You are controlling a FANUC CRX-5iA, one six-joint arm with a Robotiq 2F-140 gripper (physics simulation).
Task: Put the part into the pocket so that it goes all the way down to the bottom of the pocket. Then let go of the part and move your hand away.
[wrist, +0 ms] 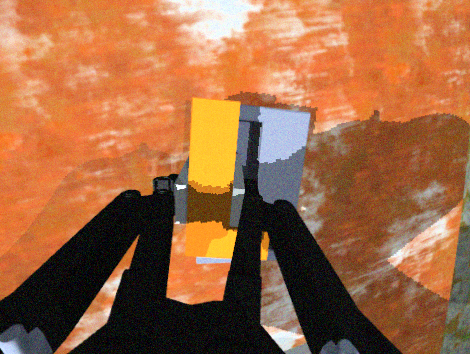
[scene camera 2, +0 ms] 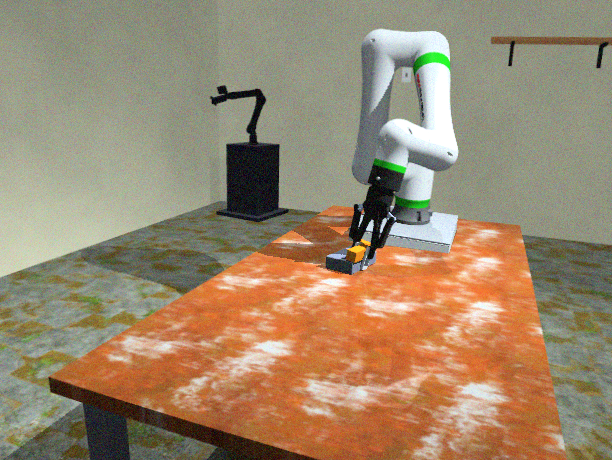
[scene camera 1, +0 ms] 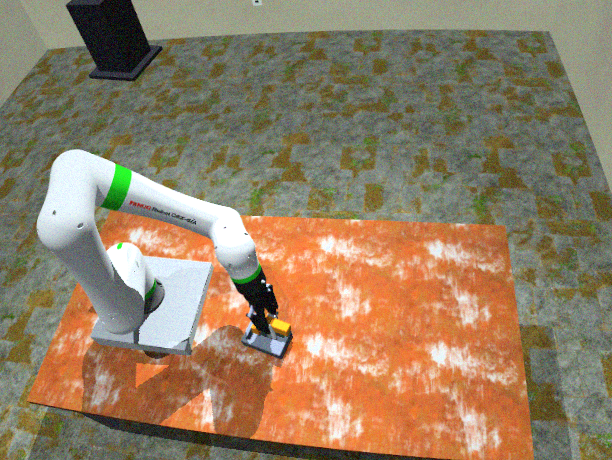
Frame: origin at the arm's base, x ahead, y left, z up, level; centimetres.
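Where they show: gripper, fingertip midpoint: point(scene camera 1: 275, 332); arm's base, link origin: point(scene camera 2: 409, 218).
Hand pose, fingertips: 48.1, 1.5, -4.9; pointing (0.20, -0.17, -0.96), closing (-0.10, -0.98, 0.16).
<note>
Things, the pixels of their centre, and the offset from my fingertips, as dx, dy, dz. Level surfaces: height alone.
- yellow-orange part, body centre: point(wrist: 232, 181) point(scene camera 2: 356, 250) point(scene camera 1: 271, 328) -0.2, -0.7, +5.0
- blue-grey block, body centre: point(wrist: 247, 185) point(scene camera 2: 351, 259) point(scene camera 1: 266, 337) -1.6, -2.8, +1.3
- white table, surface height: dz -0.5
The yellow-orange part point(scene camera 1: 281, 327) point(scene camera 2: 356, 253) point(wrist: 215, 145) is a long block with a small piece showing at its lower right in the wrist view. My gripper point(scene camera 1: 270, 326) point(scene camera 2: 362, 251) point(wrist: 215, 167) is shut on the part, with one finger on each long side. The blue-grey block point(scene camera 1: 260, 344) point(scene camera 2: 340, 264) point(wrist: 284, 132) lies on the table. Its pocket point(wrist: 254, 145) shows as a dark slot right of the part in the wrist view. The part stands above the block's top and overlaps its left side in that view. Its underside and most of the pocket are hidden.
The orange and white table point(scene camera 1: 400, 300) point(scene camera 2: 400, 350) carries the arm's pale base plate point(scene camera 1: 175, 300) point(scene camera 2: 425, 240), close behind the gripper. A black pedestal point(scene camera 1: 112, 40) point(scene camera 2: 252, 177) stands on the floor away from the table. A wall shelf point(scene camera 2: 550, 40) hangs at the upper right.
</note>
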